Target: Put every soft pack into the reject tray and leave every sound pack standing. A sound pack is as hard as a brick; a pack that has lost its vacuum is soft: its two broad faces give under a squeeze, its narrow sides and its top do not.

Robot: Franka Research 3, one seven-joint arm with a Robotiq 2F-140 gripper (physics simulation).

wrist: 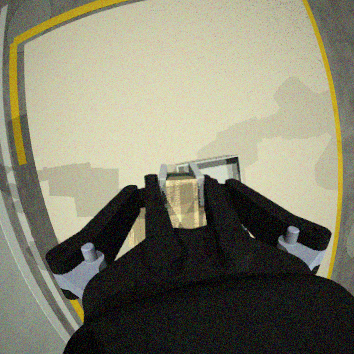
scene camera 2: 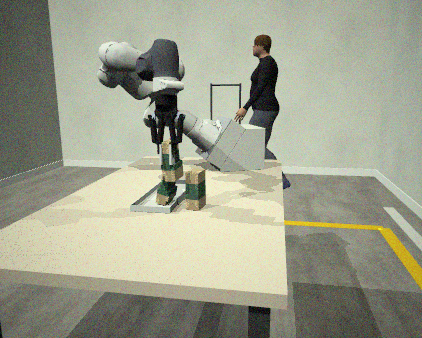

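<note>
My gripper (scene camera 2: 169, 159) (wrist: 177, 173) is shut on a tan pack with a green band (scene camera 2: 172, 173) (wrist: 185, 202), held upright above the grey reject tray (scene camera 2: 150, 208) (wrist: 226, 170). A second tan and green pack (scene camera 2: 165, 194) is in the tray, tilted, directly below the held pack in the scene view. The two overlap there, so I cannot tell whether they touch. A third pack (scene camera 2: 195, 191) stands upright on the table, just right of the tray in the scene view. A tan pack (wrist: 136, 234) shows partly behind the left finger in the wrist view.
The pale table (scene camera 2: 150, 250) (wrist: 150, 90) carries the tray and the standing pack. The arm's grey base block (scene camera 2: 240, 147) is at the back right of the table. A person (scene camera 2: 264, 85) stands behind it, beside a dark upright frame (scene camera 2: 211, 102).
</note>
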